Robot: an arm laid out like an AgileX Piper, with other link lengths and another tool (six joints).
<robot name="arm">
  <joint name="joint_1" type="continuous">
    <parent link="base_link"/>
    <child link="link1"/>
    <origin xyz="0 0 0.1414" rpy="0 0 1.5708"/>
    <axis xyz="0 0 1"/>
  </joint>
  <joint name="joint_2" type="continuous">
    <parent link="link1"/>
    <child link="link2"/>
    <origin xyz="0 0 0" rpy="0 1.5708 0"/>
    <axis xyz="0 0 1"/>
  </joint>
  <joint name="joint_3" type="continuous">
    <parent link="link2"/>
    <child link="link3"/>
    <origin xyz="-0.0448 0.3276 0" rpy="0 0 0"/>
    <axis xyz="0 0 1"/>
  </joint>
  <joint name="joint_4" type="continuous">
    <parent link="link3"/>
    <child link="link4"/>
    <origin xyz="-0.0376 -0.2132 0" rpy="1.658 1.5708 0"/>
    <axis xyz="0 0 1"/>
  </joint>
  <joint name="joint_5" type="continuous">
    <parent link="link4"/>
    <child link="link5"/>
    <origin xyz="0 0 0" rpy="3.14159 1.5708 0"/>
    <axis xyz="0 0 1"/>
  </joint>
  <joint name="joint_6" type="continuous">
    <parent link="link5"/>
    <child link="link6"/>
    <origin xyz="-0.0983 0 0" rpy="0 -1.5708 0"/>
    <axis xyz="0 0 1"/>
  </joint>
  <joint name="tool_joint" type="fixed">
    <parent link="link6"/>
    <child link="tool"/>
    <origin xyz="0.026 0.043 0.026" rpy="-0.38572 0 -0.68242"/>
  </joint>
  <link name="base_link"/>
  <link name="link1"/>
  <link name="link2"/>
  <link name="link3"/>
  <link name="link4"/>
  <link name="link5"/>
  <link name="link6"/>
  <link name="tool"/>
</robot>
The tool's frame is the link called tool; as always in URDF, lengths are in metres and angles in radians. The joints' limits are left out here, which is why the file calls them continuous.
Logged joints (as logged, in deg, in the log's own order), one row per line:
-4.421 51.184 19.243 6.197 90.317 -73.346
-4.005 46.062 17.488 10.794 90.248 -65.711
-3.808 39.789 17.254 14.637 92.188 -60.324
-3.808 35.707 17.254 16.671 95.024 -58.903
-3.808 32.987 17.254 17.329 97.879 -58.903
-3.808 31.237 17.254 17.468 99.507 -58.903
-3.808 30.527 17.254 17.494 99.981 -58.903
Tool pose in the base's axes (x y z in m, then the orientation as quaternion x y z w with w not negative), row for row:
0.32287 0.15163 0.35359 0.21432 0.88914 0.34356 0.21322
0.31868 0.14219 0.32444 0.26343 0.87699 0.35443 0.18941
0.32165 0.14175 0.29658 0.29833 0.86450 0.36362 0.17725
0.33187 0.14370 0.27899 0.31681 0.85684 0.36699 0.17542
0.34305 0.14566 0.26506 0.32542 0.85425 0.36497 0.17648
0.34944 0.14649 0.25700 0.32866 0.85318 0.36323 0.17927
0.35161 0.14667 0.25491 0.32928 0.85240 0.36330 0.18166
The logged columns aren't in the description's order. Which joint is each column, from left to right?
Columns, left to right: joint_6, joint_5, joint_1, joint_4, joint_2, joint_3.
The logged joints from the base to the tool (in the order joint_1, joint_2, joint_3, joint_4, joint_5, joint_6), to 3 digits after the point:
19.243 90.317 -73.346 6.197 51.184 -4.421
17.488 90.248 -65.711 10.794 46.062 -4.005
17.254 92.188 -60.324 14.637 39.789 -3.808
17.254 95.024 -58.903 16.671 35.707 -3.808
17.254 97.879 -58.903 17.329 32.987 -3.808
17.254 99.507 -58.903 17.468 31.237 -3.808
17.254 99.981 -58.903 17.494 30.527 -3.808

